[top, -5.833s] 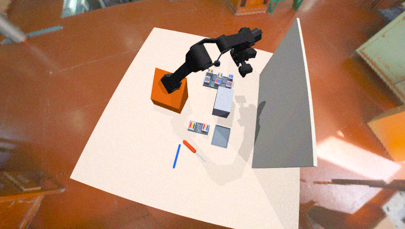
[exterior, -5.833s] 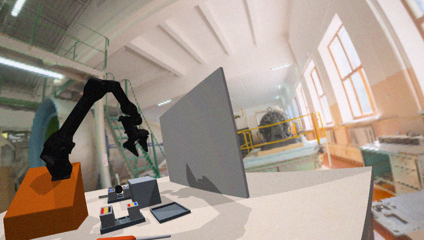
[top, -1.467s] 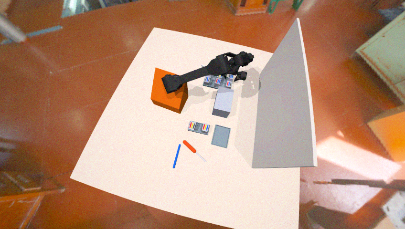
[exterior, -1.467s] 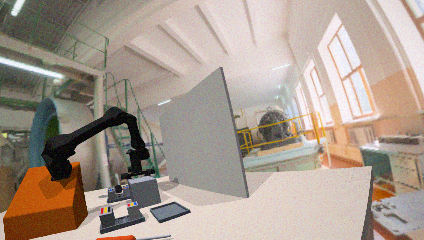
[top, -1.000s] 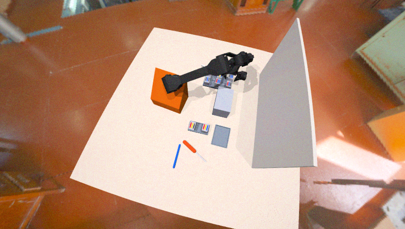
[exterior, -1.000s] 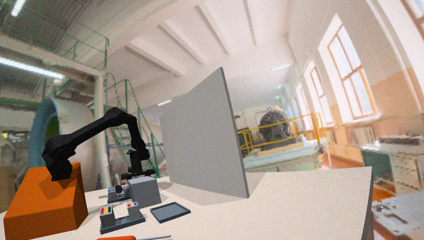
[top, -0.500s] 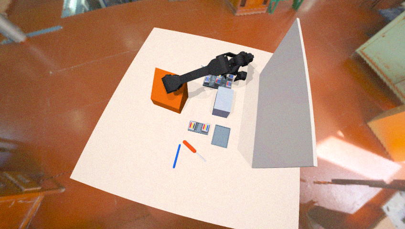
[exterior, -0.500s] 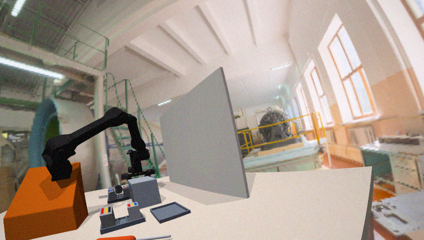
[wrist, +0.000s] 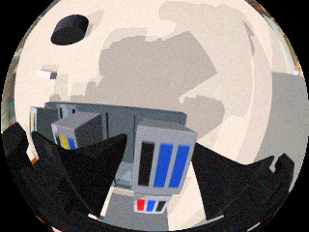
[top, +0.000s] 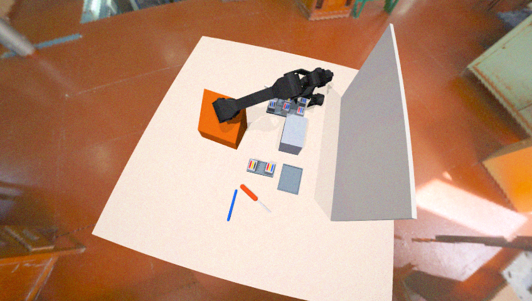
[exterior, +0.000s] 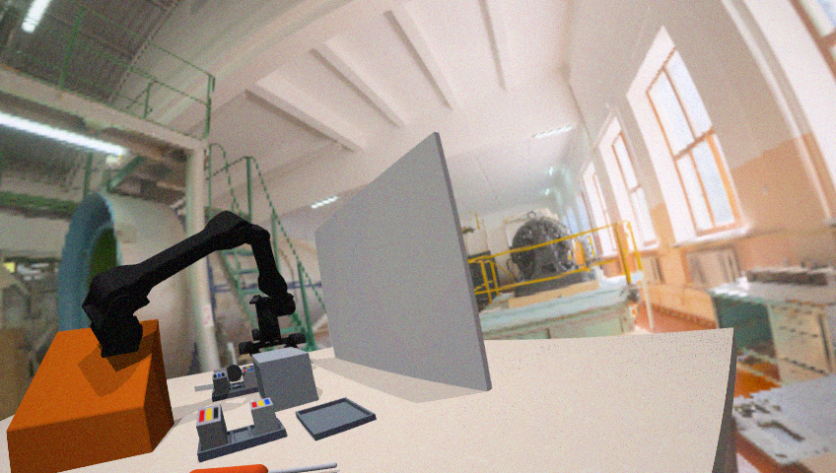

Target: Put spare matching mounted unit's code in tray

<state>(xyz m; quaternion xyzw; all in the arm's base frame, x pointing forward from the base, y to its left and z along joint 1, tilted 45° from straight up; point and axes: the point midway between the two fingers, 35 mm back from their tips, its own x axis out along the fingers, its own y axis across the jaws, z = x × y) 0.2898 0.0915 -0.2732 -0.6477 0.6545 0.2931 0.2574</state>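
The flat grey tray lies 41 cm to the right of my gripper tip, 5 cm ahead of it and 1 cm below it. Also, from my gripper tip: tall grey panel (25 cm ahead, 21 cm above, 19 cm to the right); then grey mounted unit (20 cm to the right, 3 cm above); then spare (8 cm behind, 2 cm above, 1 cm to the right).
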